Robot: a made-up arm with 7 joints. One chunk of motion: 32 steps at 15 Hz.
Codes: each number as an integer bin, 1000 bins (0 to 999) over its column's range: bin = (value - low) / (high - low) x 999, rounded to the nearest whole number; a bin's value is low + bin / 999 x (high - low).
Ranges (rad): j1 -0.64..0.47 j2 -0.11..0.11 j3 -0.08..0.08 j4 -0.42..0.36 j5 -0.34..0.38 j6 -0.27..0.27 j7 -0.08..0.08
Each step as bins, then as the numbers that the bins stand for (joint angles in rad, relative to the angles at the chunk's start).
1 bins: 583 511 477 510 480 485 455
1 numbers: 0.0078 0.0025 -0.0036 -0.0218 0.0059 -0.0078 -0.0071
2 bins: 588 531 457 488 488 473 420
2 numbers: 0.0133 0.0069 -0.0068 -0.0390 0.0117 -0.0143 -0.0127
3 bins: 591 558 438 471 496 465 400
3 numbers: 0.0167 0.0129 -0.0098 -0.0523 0.0175 -0.0186 -0.0159
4 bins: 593 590 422 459 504 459 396
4 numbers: 0.0189 0.0199 -0.0124 -0.0616 0.0232 -0.0219 -0.0166
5 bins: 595 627 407 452 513 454 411
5 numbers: 0.0211 0.0281 -0.0148 -0.0671 0.0297 -0.0246 -0.0142
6 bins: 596 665 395 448 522 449 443
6 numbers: 0.0222 0.0364 -0.0167 -0.0702 0.0362 -0.0273 -0.0090
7 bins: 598 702 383 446 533 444 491
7 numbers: 0.0244 0.0446 -0.0187 -0.0718 0.0441 -0.0300 -0.0014
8 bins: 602 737 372 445 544 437 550
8 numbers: 0.0289 0.0523 -0.0204 -0.0726 0.0521 -0.0338 0.0081
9 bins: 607 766 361 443 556 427 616
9 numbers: 0.0344 0.0587 -0.0222 -0.0741 0.0607 -0.0392 0.0187
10 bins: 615 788 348 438 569 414 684
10 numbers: 0.0433 0.0635 -0.0243 -0.0780 0.0701 -0.0462 0.0295
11 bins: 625 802 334 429 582 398 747
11 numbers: 0.0544 0.0666 -0.0265 -0.0850 0.0795 -0.0549 0.0396
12 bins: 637 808 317 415 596 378 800
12 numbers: 0.0678 0.0679 -0.0292 -0.0960 0.0895 -0.0657 0.0481
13 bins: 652 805 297 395 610 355 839
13 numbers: 0.0844 0.0673 -0.0324 -0.1116 0.0996 -0.0781 0.0544
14 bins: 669 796 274 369 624 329 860
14 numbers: 0.1033 0.0653 -0.0361 -0.1319 0.1097 -0.0922 0.0577
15 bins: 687 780 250 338 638 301 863
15 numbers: 0.1233 0.0618 -0.0400 -0.1561 0.1198 -0.1073 0.0582
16 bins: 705 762 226 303 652 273 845
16 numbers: 0.1433 0.0578 -0.0438 -0.1834 0.1299 -0.1224 0.0553
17 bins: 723 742 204 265 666 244 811
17 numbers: 0.1633 0.0534 -0.0473 -0.2131 0.1400 -0.1381 0.0499
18 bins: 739 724 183 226 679 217 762
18 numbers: 0.1811 0.0494 -0.0507 -0.2435 0.1494 -0.1527 0.0420
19 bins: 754 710 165 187 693 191 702
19 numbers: 0.1978 0.0464 -0.0536 -0.2740 0.1595 -0.1668 0.0324
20 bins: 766 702 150 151 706 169 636
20 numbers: 0.2111 0.0446 -0.0560 -0.3021 0.1688 -0.1786 0.0219
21 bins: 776 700 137 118 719 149 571
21 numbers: 0.2222 0.0442 -0.0581 -0.3279 0.1782 -0.1895 0.0115
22 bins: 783 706 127 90 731 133 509
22 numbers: 0.2300 0.0455 -0.0597 -0.3497 0.1868 -0.1981 0.0015
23 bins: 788 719 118 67 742 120 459
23 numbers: 0.2356 0.0483 -0.0611 -0.3677 0.1948 -0.2051 -0.0065
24 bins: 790 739 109 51 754 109 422
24 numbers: 0.2378 0.0527 -0.0625 -0.3802 0.2034 -0.2111 -0.0124
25 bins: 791 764 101 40 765 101 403
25 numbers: 0.2389 0.0582 -0.0638 -0.3888 0.2114 -0.2154 -0.0155
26 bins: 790 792 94 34 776 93 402
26 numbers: 0.2378 0.0644 -0.0649 -0.3935 0.2193 -0.2197 -0.0156
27 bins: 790 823 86 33 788 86 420
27 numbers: 0.2378 0.0712 -0.0662 -0.3942 0.2279 -0.2235 -0.0127
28 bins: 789 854 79 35 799 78 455
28 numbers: 0.2367 0.0781 -0.0673 -0.3927 0.2359 -0.2278 -0.0071
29 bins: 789 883 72 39 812 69 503
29 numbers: 0.2367 0.0845 -0.0685 -0.3895 0.2452 -0.2327 0.0006
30 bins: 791 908 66 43 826 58 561
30 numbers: 0.2389 0.0900 -0.0694 -0.3864 0.2553 -0.2386 0.0098
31 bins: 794 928 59 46 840 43 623
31 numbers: 0.2422 0.0944 -0.0706 -0.3841 0.2654 -0.2468 0.0198
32 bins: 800 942 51 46 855 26 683
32 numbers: 0.2489 0.0974 -0.0718 -0.3841 0.2762 -0.2559 0.0294
